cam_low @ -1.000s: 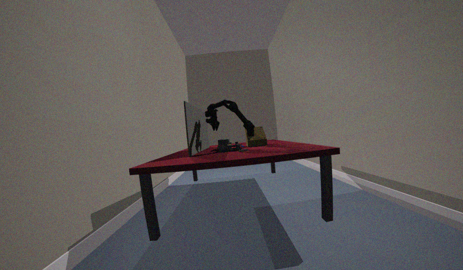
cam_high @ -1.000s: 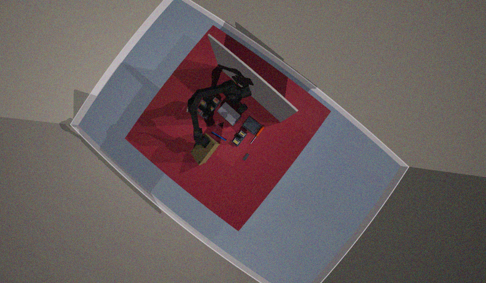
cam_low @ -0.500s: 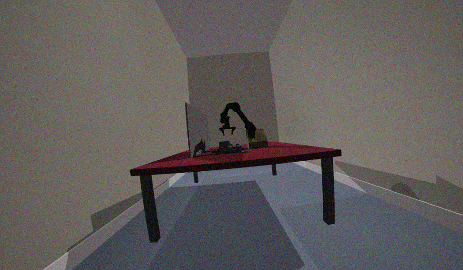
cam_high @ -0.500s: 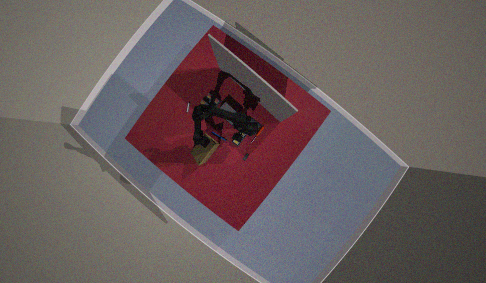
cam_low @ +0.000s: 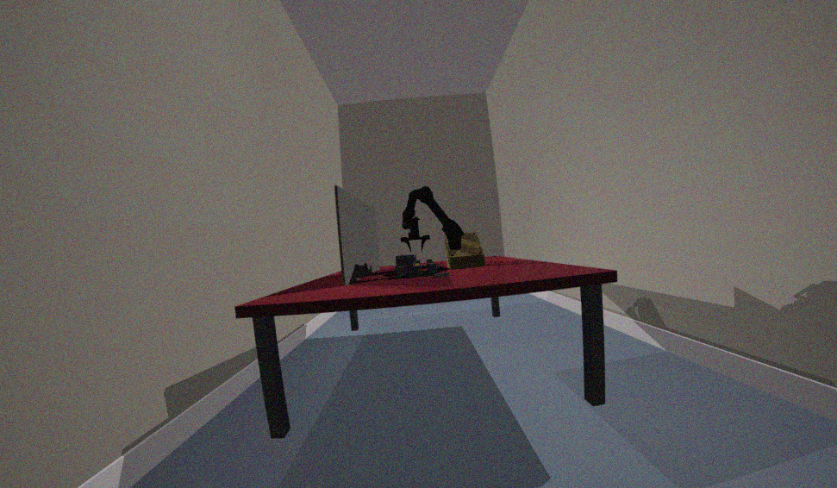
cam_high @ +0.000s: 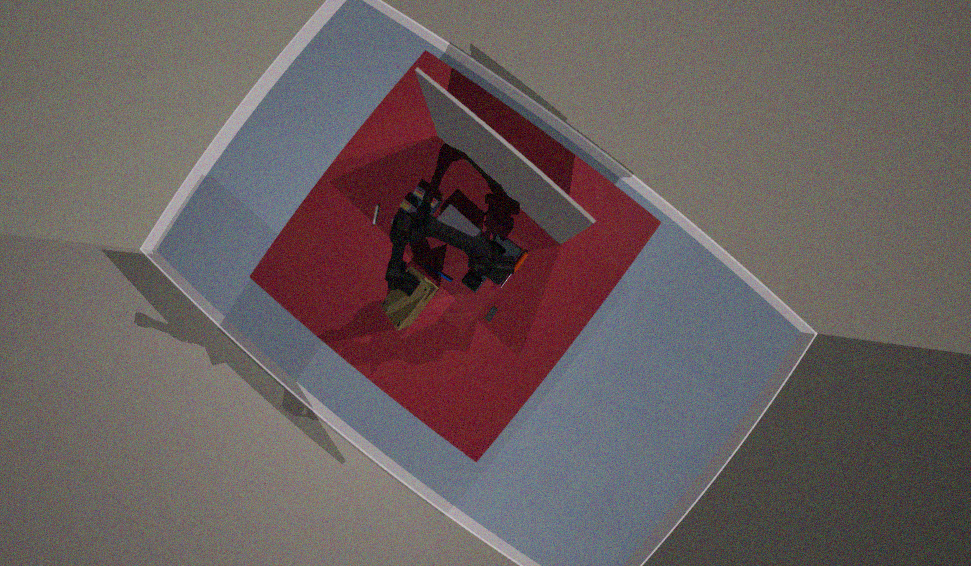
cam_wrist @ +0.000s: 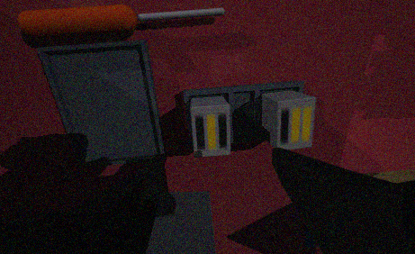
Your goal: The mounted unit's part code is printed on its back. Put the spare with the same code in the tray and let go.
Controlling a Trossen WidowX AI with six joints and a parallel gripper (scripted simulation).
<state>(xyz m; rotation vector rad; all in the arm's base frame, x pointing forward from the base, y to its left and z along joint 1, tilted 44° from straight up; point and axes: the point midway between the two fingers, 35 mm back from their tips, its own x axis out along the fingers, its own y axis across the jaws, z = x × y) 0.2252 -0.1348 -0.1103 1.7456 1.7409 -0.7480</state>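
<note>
My gripper tip is 7 cm above the grey spare block. From my gripper tip the other things lie so: blue pen 15 cm to the left, 13 cm behind, 10 cm below; then flat grey tray 10 cm below, 10 cm ahead, 1 cm to the right; then small dark piece 14 cm to the right, 13 cm behind, 11 cm below.
</note>
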